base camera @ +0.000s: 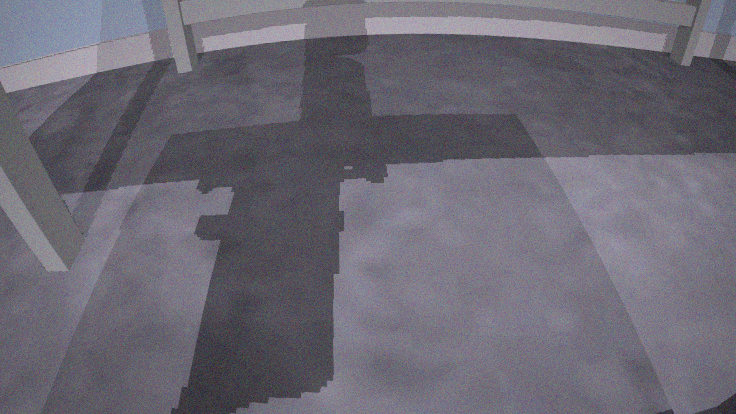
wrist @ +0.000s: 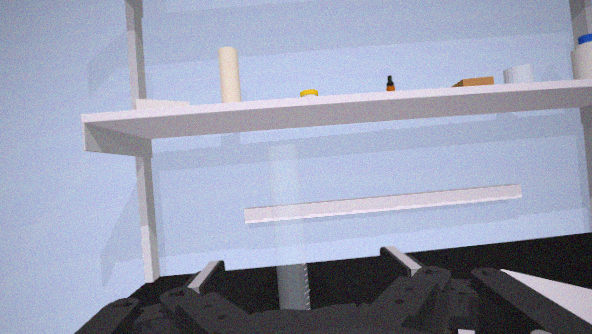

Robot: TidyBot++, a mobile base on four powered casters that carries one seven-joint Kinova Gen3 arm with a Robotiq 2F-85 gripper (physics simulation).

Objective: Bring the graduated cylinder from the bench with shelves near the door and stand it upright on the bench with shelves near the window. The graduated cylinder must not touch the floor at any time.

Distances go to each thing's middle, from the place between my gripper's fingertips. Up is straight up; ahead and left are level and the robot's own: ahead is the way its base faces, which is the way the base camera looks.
I see my gripper 230 mm short of the graduated cylinder [wrist: 283, 165], 10 mm to the right of it and 80 mm above it.
